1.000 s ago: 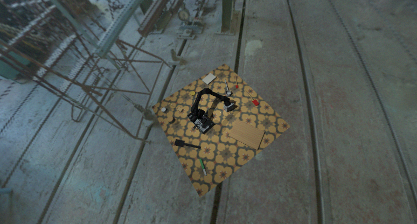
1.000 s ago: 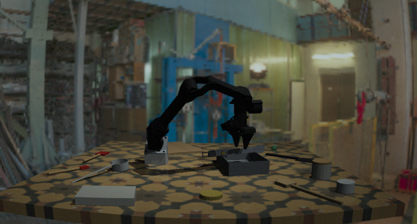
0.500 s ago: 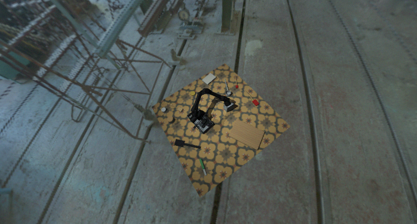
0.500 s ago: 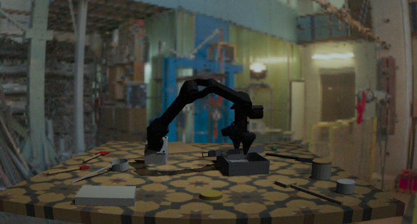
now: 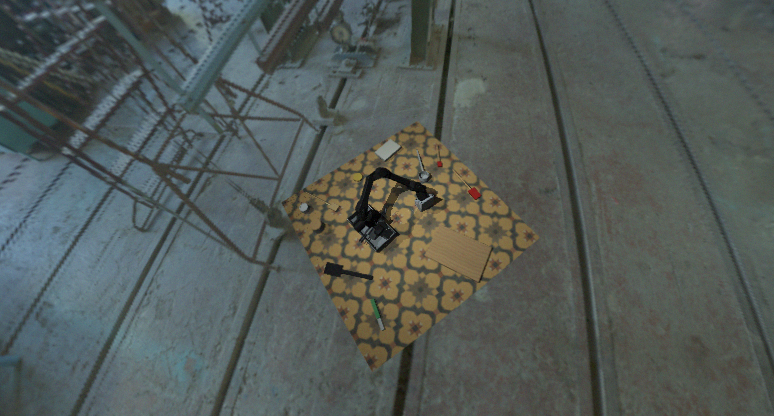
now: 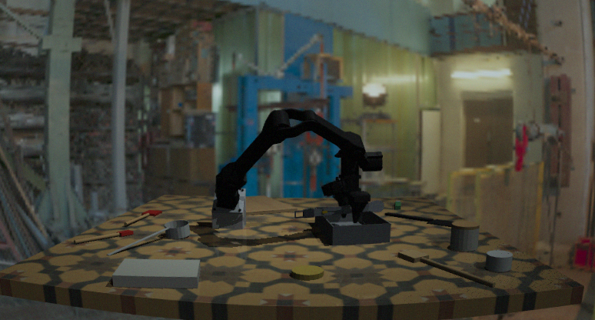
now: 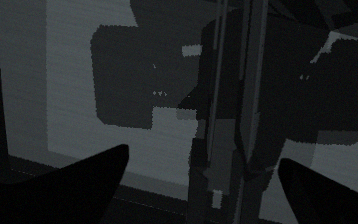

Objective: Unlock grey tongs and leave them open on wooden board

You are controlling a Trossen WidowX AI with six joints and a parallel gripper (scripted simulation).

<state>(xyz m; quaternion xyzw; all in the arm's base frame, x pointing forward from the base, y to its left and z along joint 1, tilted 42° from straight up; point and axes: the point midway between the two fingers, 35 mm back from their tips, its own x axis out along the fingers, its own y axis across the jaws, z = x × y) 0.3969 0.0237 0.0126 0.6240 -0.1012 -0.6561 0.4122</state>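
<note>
Now: gripper tip 1 cm to the left of the roasting tin and 1 cm above it. Round my gripper tip: wooden board: 41 cm behind, 40 cm to the left, 3 cm below; then yellow disc: 44 cm to the right, 8 cm behind, 3 cm below; then black spatula: 28 cm ahead, 17 cm to the left, 3 cm below.
</note>
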